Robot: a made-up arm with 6 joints.
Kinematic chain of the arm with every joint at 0, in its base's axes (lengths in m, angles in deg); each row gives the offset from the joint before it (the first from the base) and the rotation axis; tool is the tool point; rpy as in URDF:
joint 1: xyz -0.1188 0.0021 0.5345 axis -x
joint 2: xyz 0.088 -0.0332 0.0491 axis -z
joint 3: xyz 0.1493 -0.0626 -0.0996 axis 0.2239 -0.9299 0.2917
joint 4: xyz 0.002 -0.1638 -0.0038 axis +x
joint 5: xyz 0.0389 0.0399 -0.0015 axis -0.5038 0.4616 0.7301
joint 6: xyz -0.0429 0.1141 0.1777 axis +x
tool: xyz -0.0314 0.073 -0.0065 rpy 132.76 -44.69 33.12
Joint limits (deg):
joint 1: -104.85..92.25
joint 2: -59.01..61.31
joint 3: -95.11..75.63
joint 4: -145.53..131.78
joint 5: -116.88..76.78
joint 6: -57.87..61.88
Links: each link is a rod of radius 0.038 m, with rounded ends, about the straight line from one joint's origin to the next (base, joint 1, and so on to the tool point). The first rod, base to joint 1, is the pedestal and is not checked.
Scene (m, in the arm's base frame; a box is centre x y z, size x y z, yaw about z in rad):
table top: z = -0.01
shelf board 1: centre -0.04 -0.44 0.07 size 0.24 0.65 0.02 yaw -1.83
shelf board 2: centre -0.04 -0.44 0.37 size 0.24 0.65 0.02 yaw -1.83
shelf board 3: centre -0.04 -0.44 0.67 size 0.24 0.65 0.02 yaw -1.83
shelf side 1: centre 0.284 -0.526 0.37 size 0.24 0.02 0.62 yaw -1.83
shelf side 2: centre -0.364 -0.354 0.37 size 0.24 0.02 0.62 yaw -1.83
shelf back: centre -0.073 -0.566 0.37 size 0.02 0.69 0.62 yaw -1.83
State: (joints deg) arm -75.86 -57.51 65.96 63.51 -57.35 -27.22
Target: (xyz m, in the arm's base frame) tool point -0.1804 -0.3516 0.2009
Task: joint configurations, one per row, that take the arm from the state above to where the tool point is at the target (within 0.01 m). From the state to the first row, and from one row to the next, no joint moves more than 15 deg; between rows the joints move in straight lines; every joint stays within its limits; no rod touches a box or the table.
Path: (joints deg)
1: -71.63 -44.52 65.50 66.02 -57.45 -24.07
2: -67.40 -31.53 65.05 68.52 -57.54 -20.92
3: -63.18 -18.54 64.59 71.03 -57.64 -17.78
4: -58.95 -5.55 64.14 73.53 -57.74 -14.63
5: -54.72 7.43 63.68 76.04 -57.84 -11.48
6: -50.49 20.42 63.23 78.54 -57.93 -8.33
7: -46.26 33.41 62.77 81.05 -58.03 -5.19

